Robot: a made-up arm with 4 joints.
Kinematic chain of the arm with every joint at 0, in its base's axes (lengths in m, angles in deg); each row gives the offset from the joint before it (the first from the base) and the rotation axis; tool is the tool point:
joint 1: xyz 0 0 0.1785 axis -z
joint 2: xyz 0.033 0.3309 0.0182 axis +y
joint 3: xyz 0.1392 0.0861 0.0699 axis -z
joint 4: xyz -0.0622 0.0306 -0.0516 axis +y
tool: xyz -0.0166 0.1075 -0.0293
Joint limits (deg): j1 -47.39..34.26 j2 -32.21..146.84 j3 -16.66..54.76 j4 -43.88..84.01
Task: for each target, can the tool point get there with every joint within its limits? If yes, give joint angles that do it. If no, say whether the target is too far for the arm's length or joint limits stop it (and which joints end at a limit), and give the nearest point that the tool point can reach.
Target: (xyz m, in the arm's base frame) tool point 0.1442 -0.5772 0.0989
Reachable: no: joint limits stop it (at a limit: joint 1, joint 3, joint 4) | nearest point 0.5096 0.3070 0.1455 | short by 0.958 m
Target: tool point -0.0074 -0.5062 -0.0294
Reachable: no: joint limits stop it (at a limit: joint 1, joint 2, joint 3, joint 4) | nearest point -0.5061 0.2484 0.0879 | short by 0.912 m
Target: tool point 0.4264 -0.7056 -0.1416
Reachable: no: too far | nearest point 0.4971 0.3156 0.1022 | short by 1.052 m
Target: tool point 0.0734 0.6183 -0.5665
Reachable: no: too far | nearest point 0.0639 0.5380 -0.0247 | short by 0.548 m
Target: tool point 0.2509 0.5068 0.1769
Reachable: yes | joints 17.85 23.75 2.74 31.80
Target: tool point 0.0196 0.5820 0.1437
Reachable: yes | joints -7.97 39.47 14.61 30.92
